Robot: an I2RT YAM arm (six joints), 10 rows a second.
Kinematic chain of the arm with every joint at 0, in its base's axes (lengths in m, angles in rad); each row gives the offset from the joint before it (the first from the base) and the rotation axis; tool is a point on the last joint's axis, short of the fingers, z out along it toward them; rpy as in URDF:
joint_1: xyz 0 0 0.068 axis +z
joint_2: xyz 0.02 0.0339 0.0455 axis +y
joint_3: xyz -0.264 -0.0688 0 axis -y
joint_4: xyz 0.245 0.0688 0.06 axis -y
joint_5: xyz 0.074 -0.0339 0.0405 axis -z
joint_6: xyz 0.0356 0 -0.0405 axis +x
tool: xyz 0 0 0 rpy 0 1.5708 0
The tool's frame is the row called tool.
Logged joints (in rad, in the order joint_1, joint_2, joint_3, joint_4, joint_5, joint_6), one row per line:
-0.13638, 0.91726, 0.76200, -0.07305, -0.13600, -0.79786
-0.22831, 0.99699, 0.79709, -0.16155, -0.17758, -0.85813
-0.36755, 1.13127, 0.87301, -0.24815, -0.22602, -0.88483
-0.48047, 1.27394, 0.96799, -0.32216, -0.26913, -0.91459
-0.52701, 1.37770, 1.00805, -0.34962, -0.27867, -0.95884
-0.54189, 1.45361, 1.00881, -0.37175, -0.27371, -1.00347
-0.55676, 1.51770, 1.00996, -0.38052, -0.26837, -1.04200
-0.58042, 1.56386, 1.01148, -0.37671, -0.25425, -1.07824
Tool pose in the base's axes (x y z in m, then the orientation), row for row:
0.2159, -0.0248, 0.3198, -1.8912, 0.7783, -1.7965
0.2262, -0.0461, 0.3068, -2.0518, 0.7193, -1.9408
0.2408, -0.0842, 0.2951, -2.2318, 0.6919, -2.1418
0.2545, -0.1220, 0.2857, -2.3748, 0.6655, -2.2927
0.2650, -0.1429, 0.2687, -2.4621, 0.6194, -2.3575
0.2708, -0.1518, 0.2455, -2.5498, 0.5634, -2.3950
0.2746, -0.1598, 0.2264, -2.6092, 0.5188, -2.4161
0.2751, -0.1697, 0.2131, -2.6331, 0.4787, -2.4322
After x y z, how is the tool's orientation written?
As angles about the fixed x, y, z axes (roll, pitch, yaw), in radians.
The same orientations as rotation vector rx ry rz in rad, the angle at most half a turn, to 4 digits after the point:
-0.6870, 1.6965, -0.5426
-0.7226, 1.8287, -0.5515
-0.6736, 1.9965, -0.5322
-0.6252, 2.1266, -0.4945
-0.6344, 2.2111, -0.4671
-0.6725, 2.2930, -0.4244
-0.7033, 2.3525, -0.3937
-0.7184, 2.3955, -0.3967

